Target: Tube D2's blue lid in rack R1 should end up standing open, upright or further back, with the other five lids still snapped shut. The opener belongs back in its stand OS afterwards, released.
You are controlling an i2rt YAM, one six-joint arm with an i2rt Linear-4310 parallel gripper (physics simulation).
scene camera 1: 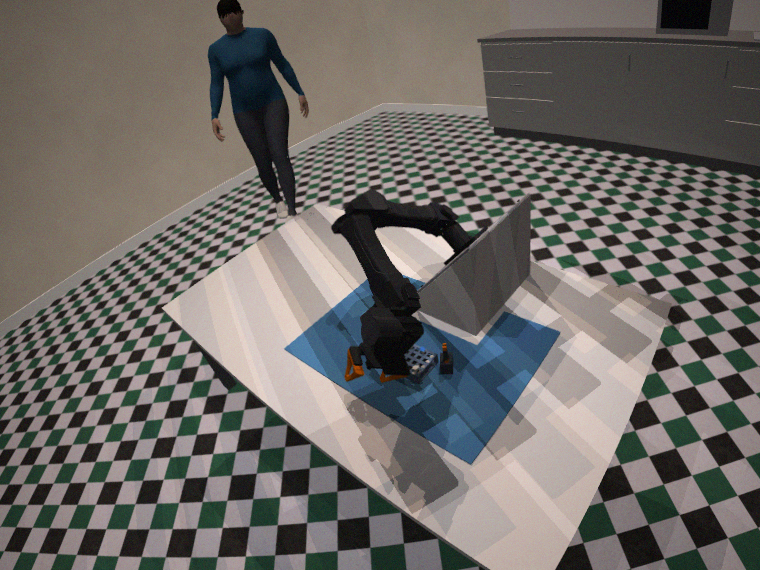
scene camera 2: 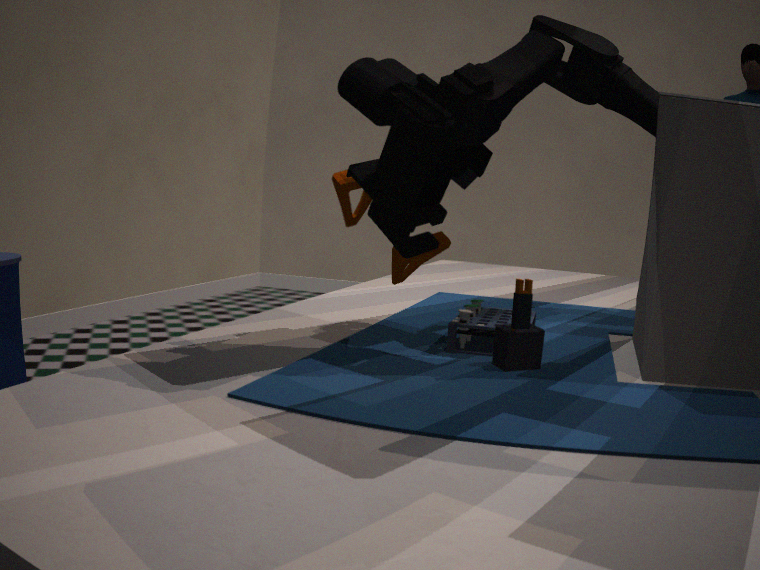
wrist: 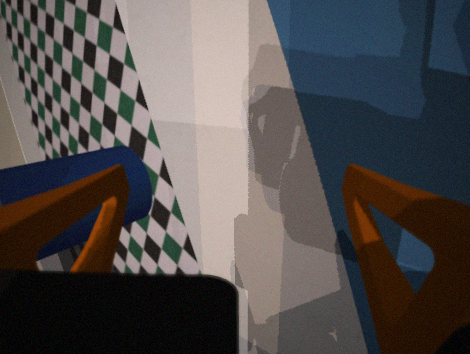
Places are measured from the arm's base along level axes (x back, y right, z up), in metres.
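Pixels of known places: gripper, fingertip midpoint: [scene camera 1: 363, 379] [scene camera 2: 373, 252] [wrist: 235, 176]; arm's base, origin of the base link: [scene camera 1: 466, 247].
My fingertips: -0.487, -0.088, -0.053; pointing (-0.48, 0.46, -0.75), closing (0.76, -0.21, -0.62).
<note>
Ahead of a thing's pixels: the offset from my fingertips to its middle, as dx, dy, dz. "*": to the spot under its first point. Level surfaces: height alone.
My gripper [scene camera 1: 367, 379] [scene camera 2: 372, 254] [wrist: 235, 176] is open and empty, its orange fingers wide apart. It hangs tilted above the table, beside the rack. The dark rack R1 {+0.148, +0.021, -0.069} [scene camera 1: 421, 362] [scene camera 2: 481, 322] stands on the blue mat, partly hidden by the arm in scene camera 1. Small lids show on it: a blue spot {* +0.181, -0.007, -0.048} [scene camera 1: 422, 349] in scene camera 1, green and whitish ones in scene camera 2. Which lids are open is too small to tell. The opener {+0.197, -0.072, -0.044} [scene camera 1: 444, 349] [scene camera 2: 522, 303], black with an orange two-pronged top, stands upright in its dark stand OS {+0.197, -0.072, -0.070} [scene camera 1: 446, 368] [scene camera 2: 518, 348] beside the rack.
The blue mat {dz -0.090} [scene camera 1: 472, 441] [scene camera 2: 306, 404] [wrist: 350, 55] lies on the pale table {dz -0.093} [scene camera 1: 239, 306] [scene camera 2: 184, 466] [wrist: 220, 150]. A tall grey panel [scene camera 1: 484, 282] [scene camera 2: 699, 245] stands near the arm's base. A blue cylinder [scene camera 2: 9, 319] [wrist: 135, 185] is beyond the table. A person [scene camera 1: 254, 79] stands past the table.
</note>
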